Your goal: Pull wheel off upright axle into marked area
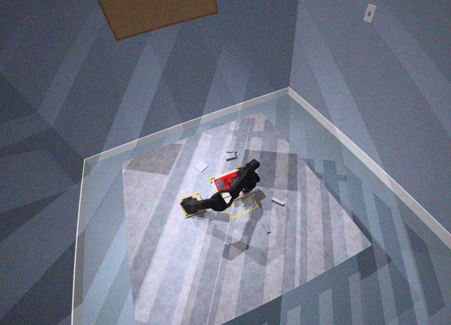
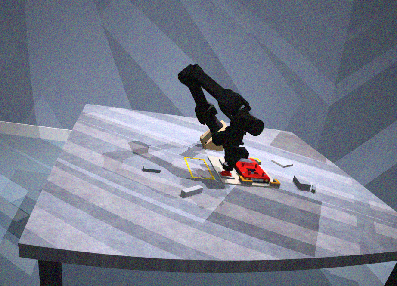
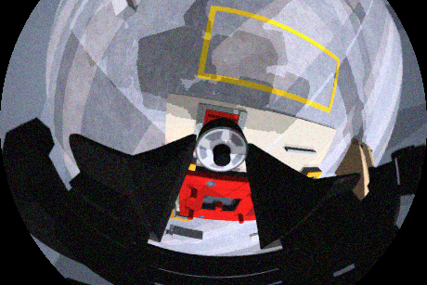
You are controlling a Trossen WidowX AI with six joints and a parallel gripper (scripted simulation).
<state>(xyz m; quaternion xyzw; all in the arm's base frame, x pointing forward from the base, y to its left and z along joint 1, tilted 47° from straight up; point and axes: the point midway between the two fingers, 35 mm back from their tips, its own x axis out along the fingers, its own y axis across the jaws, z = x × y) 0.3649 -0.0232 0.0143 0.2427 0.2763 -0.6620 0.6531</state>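
Now: the upright axle 1 cm below my gripper tip. Also, from my gripper tip: white plate 22 cm behind, 32 cm to the left, 4 cm below; then dark wheel right at my gripper tip.
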